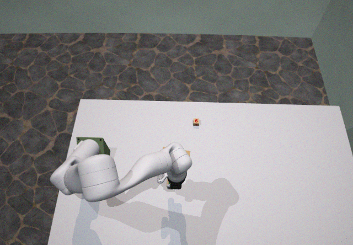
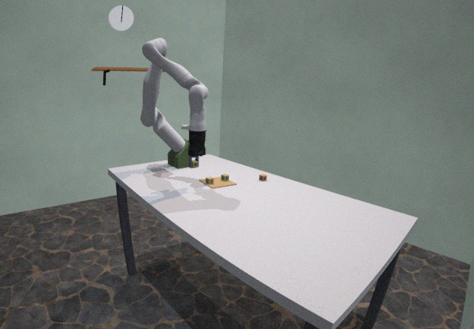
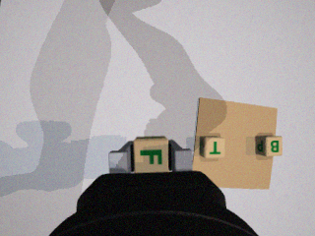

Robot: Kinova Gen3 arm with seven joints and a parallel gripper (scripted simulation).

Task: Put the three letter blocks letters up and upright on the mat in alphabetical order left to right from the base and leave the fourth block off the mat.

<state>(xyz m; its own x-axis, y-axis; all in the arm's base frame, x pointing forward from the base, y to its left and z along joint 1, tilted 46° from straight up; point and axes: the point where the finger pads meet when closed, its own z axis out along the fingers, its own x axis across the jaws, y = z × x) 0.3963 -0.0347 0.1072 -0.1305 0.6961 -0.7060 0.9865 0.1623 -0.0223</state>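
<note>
Right now my hand is 1 cm past the tan mat, 14 cm to the right of it and 12 cm above it. From my hand the other things lie so: 6 block (7 cm ahead, 37 cm to the left, 10 cm below); then B block (1 cm behind, 19 cm to the left, 10 cm below); then F block (right at my hand).
</note>
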